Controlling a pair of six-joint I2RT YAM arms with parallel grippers.
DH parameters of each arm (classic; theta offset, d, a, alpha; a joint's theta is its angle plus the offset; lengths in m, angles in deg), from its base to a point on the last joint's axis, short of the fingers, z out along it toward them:
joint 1: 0 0.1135 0.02 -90
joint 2: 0 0 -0.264 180
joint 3: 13.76 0 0.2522 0
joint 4: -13.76 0 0.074 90
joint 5: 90 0 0 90
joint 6: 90 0.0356 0 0
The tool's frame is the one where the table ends.
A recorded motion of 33 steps. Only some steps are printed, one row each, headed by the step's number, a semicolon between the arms.
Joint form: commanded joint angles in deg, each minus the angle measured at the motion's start. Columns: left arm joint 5, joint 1, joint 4, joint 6, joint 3, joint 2; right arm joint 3, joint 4, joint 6, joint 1, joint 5, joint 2.
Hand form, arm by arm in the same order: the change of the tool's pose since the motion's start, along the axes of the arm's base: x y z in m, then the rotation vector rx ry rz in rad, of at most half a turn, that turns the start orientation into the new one. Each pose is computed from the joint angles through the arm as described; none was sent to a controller.
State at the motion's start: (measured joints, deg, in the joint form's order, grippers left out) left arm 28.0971 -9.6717 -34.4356 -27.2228 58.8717 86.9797; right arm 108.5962 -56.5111 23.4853 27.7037 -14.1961 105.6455
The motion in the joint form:
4: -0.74 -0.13 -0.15 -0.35 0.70 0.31; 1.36 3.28 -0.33 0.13 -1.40 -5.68
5: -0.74 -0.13 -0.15 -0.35 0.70 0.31; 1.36 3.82 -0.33 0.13 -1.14 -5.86
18: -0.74 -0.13 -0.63 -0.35 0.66 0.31; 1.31 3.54 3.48 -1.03 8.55 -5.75
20: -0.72 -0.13 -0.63 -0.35 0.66 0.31; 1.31 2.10 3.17 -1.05 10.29 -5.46
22: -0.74 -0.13 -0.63 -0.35 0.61 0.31; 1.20 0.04 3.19 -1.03 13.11 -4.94
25: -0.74 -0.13 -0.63 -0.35 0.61 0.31; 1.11 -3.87 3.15 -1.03 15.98 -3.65
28: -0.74 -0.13 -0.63 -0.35 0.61 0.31; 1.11 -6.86 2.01 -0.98 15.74 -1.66
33: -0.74 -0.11 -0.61 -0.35 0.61 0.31; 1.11 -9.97 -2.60 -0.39 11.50 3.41
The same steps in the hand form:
4: 0.0022 -0.0007 0.0018 0.0086 -0.0028 0.0085; -0.0201 -0.0086 0.0480 0.0975 -0.1539 0.0227
5: 0.0022 -0.0007 0.0018 0.0086 -0.0028 0.0085; -0.0202 -0.0089 0.0498 0.1003 -0.1666 0.0197
18: 0.0013 -0.0005 0.0011 0.0102 0.0061 0.0085; -0.0130 -0.0204 0.0477 0.0159 -0.1876 -0.1621
20: 0.0013 -0.0005 0.0011 0.0099 0.0061 0.0083; -0.0128 -0.0216 0.0439 -0.0225 -0.1753 -0.1773
22: 0.0012 -0.0005 0.0009 0.0103 0.0070 0.0085; -0.0122 -0.0231 0.0373 -0.0800 -0.1535 -0.2063
25: 0.0012 -0.0005 0.0009 0.0103 0.0070 0.0085; -0.0111 -0.0246 0.0240 -0.1648 -0.0953 -0.2291
28: 0.0012 -0.0005 0.0009 0.0103 0.0070 0.0085; -0.0076 -0.0223 0.0083 -0.2183 -0.0281 -0.2011
33: 0.0013 -0.0004 0.0009 0.0103 0.0066 0.0088; 0.0029 -0.0095 -0.0271 -0.2696 0.0927 -0.0693

